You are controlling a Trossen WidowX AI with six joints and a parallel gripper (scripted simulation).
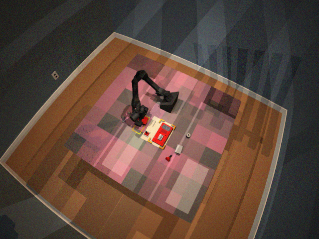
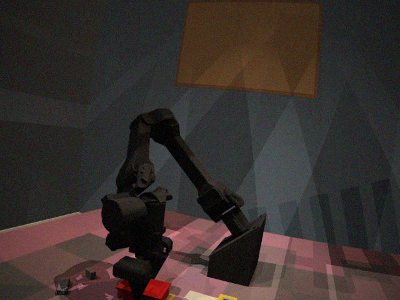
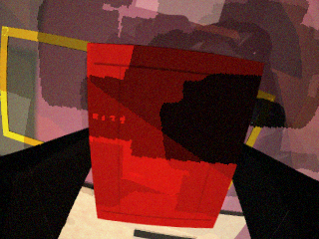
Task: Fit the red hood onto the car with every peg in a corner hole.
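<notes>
My gripper tip is 20 cm to the right of the pale jig plate, 2 cm short of it and 2 cm above it. From my gripper tip the other things lie so: red hood: 1 cm above.
</notes>
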